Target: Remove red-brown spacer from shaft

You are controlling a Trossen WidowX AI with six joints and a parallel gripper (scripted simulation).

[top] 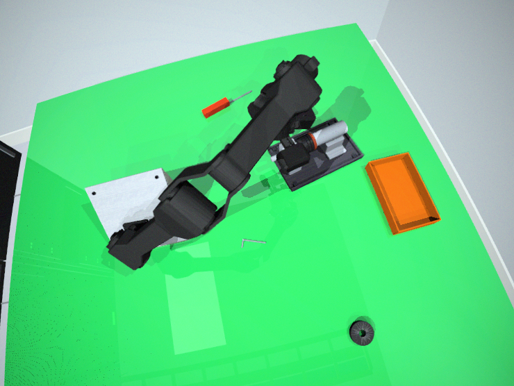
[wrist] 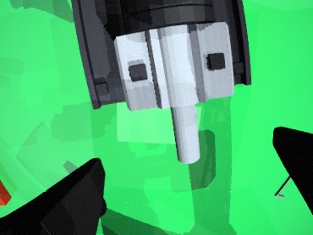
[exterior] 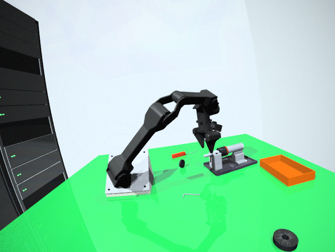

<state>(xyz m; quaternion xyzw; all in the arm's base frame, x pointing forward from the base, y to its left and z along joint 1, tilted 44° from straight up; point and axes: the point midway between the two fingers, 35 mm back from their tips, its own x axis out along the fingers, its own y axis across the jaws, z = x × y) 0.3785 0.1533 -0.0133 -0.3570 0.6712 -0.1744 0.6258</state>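
Now: the grey shaft 60 mm ahead of my gripper tip, 20 mm to the left of it and 20 mm below it. Round my gripper tip: black spacer: 70 mm ahead, 20 mm to the left, 20 mm below; then red-brown spacer: 90 mm ahead, 20 mm to the left, 20 mm below; then black disc: 130 mm behind, 80 mm to the left, 80 mm below.
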